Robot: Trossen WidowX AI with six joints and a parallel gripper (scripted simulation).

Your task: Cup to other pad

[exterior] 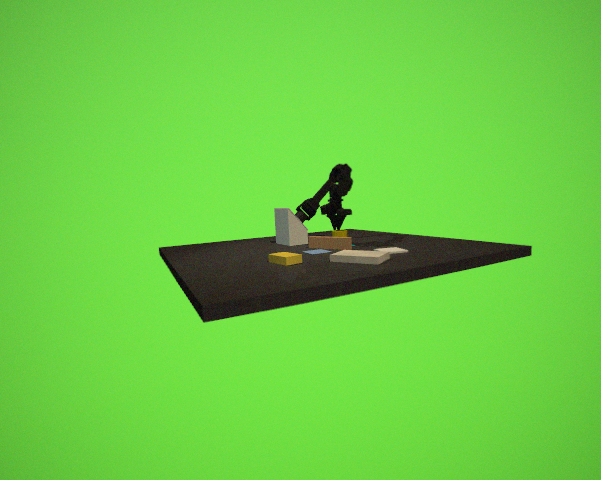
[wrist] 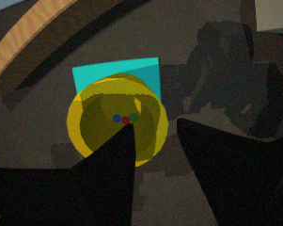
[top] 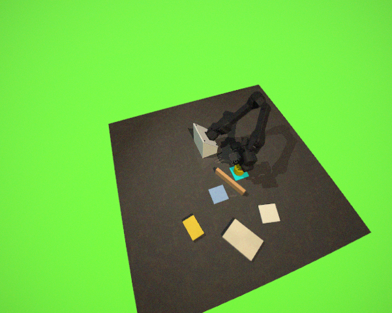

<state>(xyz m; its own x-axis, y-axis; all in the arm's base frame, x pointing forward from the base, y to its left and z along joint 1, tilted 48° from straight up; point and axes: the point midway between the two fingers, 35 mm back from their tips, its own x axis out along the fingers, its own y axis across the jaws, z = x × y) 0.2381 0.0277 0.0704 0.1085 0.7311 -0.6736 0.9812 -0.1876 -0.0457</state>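
Right now the yellow cup is 40 mm below my gripper tip and 20 mm ahead of it. Also, from my gripper tip: wooden bar (100 mm to the right, 60 mm below, 60 mm ahead); light blue pad (200 mm to the right, 90 mm ahead, 80 mm below); cyan pad (80 mm below, 30 mm ahead).
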